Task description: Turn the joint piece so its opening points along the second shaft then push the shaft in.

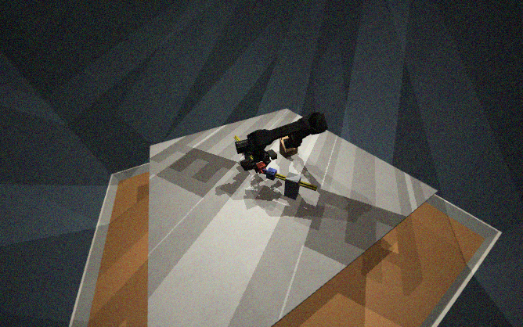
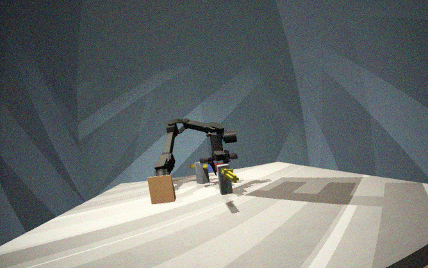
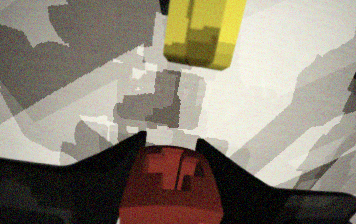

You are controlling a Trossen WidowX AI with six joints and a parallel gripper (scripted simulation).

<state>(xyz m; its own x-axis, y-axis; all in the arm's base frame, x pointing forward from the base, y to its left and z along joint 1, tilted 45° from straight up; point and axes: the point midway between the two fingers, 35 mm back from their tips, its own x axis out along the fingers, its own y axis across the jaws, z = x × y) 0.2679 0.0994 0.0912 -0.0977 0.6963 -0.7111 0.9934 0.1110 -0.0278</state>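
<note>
Now: gripper tip 20 mm to the right of the red joint piece and 40 mm below it.
</note>
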